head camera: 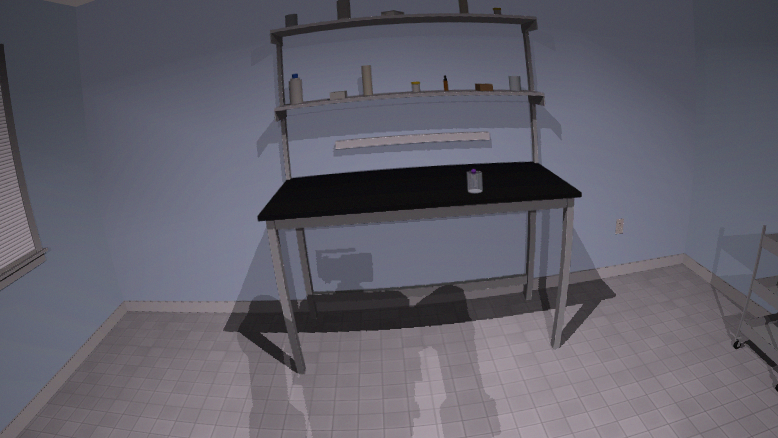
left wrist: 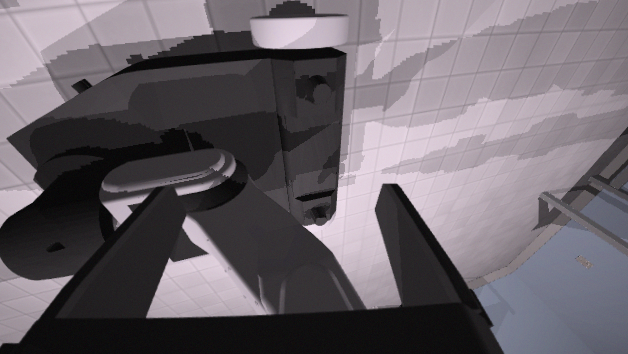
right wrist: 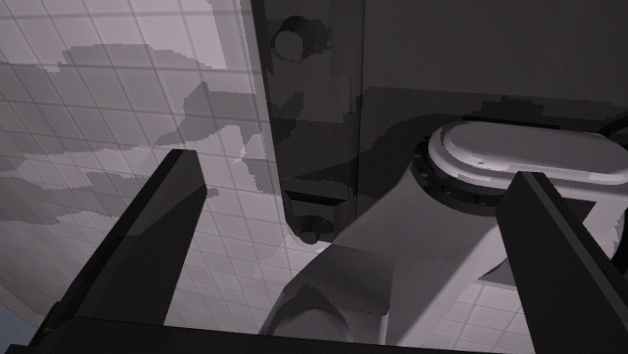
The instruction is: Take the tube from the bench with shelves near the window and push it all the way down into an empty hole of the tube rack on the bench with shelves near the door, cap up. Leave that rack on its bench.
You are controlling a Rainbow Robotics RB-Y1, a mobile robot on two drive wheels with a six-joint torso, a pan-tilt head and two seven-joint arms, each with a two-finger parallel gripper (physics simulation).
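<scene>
A bench with shelves (head camera: 381, 198) stands against the blue wall ahead in the head view, with a window at the far left. On its black top, right of the middle, stands a clear glass beaker (head camera: 474, 182). A small purple cap (head camera: 473, 170) shows at the beaker's rim, seemingly the tube's; the tube's body is hard to make out. The tube rack does not show in these views. My left gripper (left wrist: 281, 198) is open and empty, over the floor beside my base. My right gripper (right wrist: 352, 181) is open and empty, also beside my base.
The upper shelf (head camera: 402, 20) and lower shelf (head camera: 391, 99) hold bottles, boxes and jars. A light strip (head camera: 413, 140) is on the wall below them. The window (head camera: 16, 179) is at left. A wheeled cart (head camera: 754, 282) stands at the right edge. Bench legs (head camera: 562, 277) reach the tiled floor.
</scene>
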